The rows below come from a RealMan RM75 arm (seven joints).
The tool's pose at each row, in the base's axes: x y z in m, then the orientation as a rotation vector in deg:
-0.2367, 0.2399, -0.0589, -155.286, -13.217, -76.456
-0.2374, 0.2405, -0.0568, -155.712, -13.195, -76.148
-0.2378, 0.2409, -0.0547, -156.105, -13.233, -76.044
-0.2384, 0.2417, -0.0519, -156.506, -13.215, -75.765
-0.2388, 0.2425, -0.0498, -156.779, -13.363, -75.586
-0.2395, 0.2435, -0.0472, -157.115, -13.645, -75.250
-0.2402, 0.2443, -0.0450, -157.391, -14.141, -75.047
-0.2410, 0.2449, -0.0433, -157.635, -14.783, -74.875
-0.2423, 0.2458, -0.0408, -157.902, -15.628, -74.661
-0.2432, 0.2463, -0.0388, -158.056, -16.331, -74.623
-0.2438, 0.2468, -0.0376, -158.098, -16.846, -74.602
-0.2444, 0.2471, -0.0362, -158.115, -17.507, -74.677
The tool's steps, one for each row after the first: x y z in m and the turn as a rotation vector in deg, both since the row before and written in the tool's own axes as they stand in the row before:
0.0013, -0.0008, -0.0017, -0.217, -0.321, -0.058
0.0015, -0.0005, -0.0015, -0.265, -0.198, -0.130
0.0019, -0.0010, -0.0021, -0.210, -0.295, -0.060
0.0015, -0.0009, -0.0015, -0.113, -0.201, -0.143
0.0017, -0.0012, -0.0020, -0.069, -0.315, -0.213
0.0014, -0.0009, -0.0018, -0.033, -0.227, -0.355
0.0009, -0.0008, -0.0016, 0.008, -0.204, -0.442
0.0012, -0.0011, -0.0024, 0.045, -0.242, -0.568
0.0010, -0.0007, -0.0019, 0.030, -0.100, -0.480
0.0006, -0.0006, -0.0011, 0.075, -0.044, -0.331
0.0007, -0.0004, -0.0013, 0.080, 0.012, -0.435

